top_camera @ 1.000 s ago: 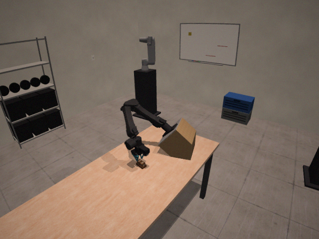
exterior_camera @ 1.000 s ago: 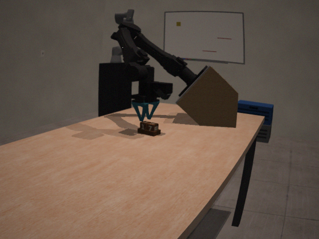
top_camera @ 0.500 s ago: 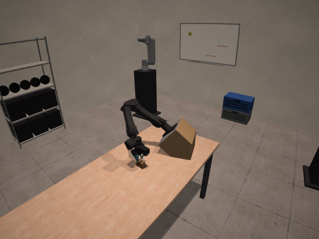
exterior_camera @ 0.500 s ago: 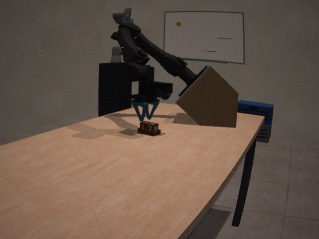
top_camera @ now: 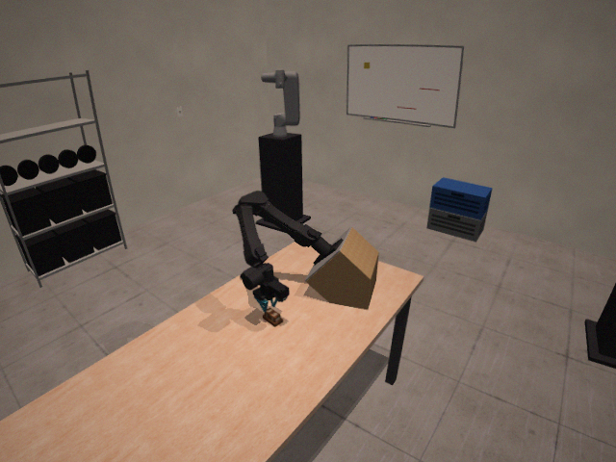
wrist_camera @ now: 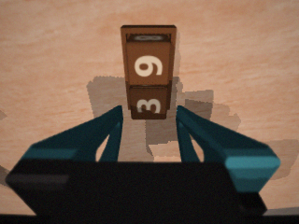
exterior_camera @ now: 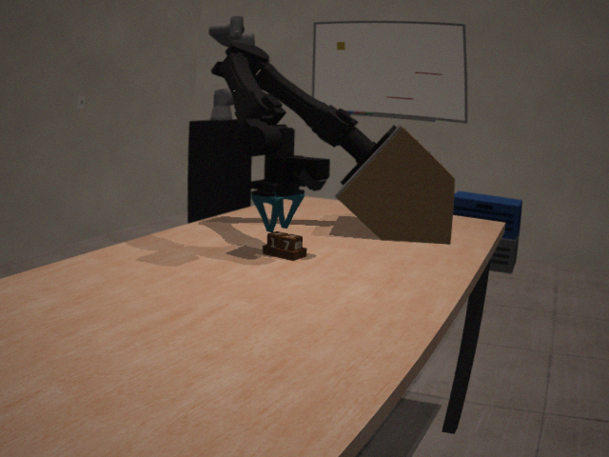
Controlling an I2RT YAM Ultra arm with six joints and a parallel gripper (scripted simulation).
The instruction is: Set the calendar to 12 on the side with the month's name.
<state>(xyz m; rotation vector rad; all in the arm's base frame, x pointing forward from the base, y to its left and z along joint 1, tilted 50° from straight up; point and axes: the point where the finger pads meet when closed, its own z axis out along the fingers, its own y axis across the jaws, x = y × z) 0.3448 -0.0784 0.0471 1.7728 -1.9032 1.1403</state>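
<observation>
The dark brown calendar tray is 20 mm to the left of my hand and 50 mm below it. Round my hand: cube: 10 mm ahead, 40 mm to the left, 30 mm below.
</observation>
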